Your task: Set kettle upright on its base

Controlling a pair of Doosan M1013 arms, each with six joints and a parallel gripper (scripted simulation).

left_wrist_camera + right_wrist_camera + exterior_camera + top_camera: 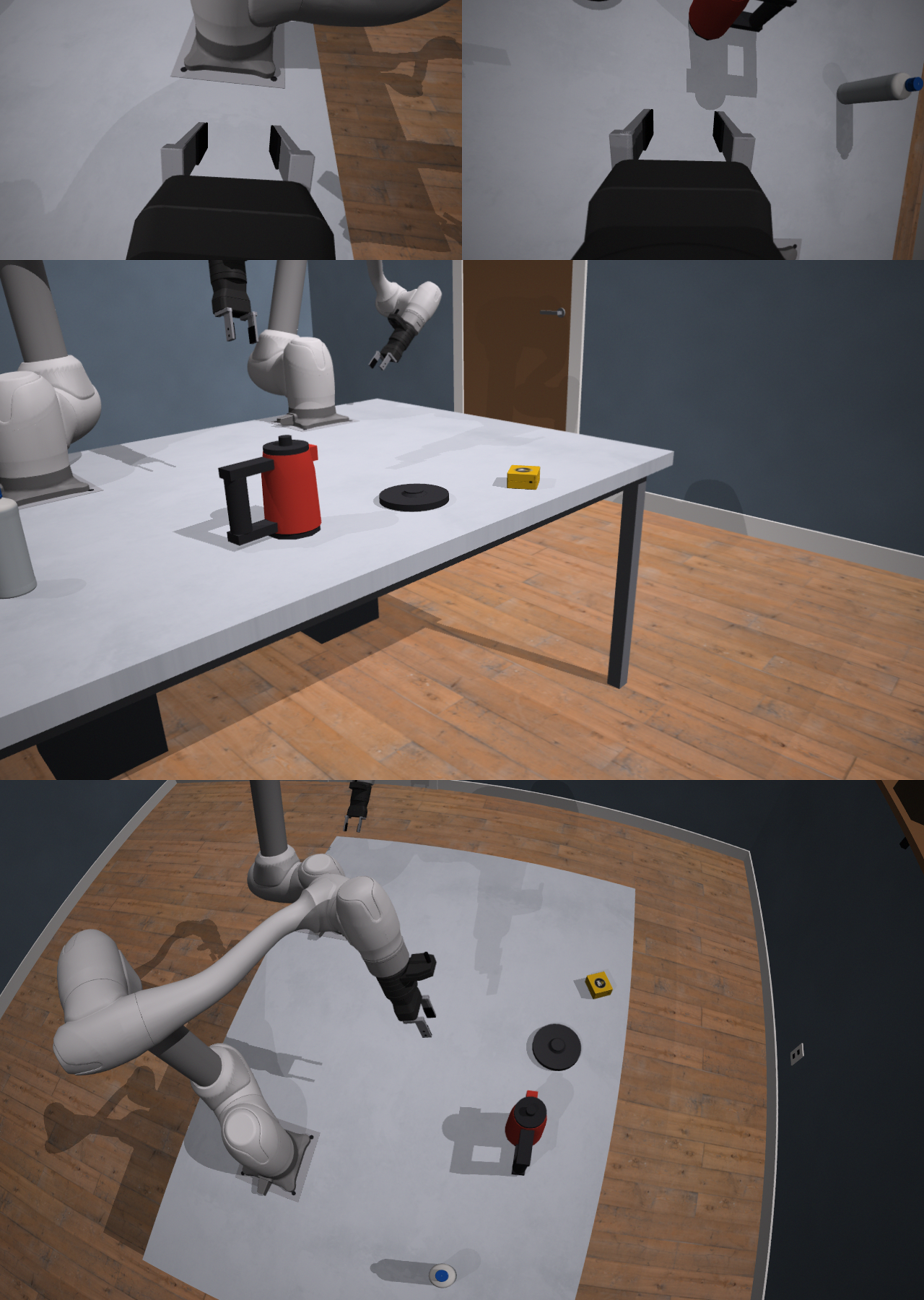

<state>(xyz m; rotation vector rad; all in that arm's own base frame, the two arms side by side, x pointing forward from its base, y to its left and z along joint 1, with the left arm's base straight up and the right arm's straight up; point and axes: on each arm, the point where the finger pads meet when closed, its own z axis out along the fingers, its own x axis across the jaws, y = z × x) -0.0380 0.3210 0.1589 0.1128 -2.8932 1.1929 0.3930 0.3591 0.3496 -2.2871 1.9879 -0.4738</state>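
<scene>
Now: right hand 260 mm short of the red kettle, 170 mm to the left of it and 260 mm above it. From my right hand the other things lie so: white bottle 70 mm ahead, 570 mm to the right, 270 mm below; then round black base 350 mm ahead, 130 mm to the left, 340 mm below.
</scene>
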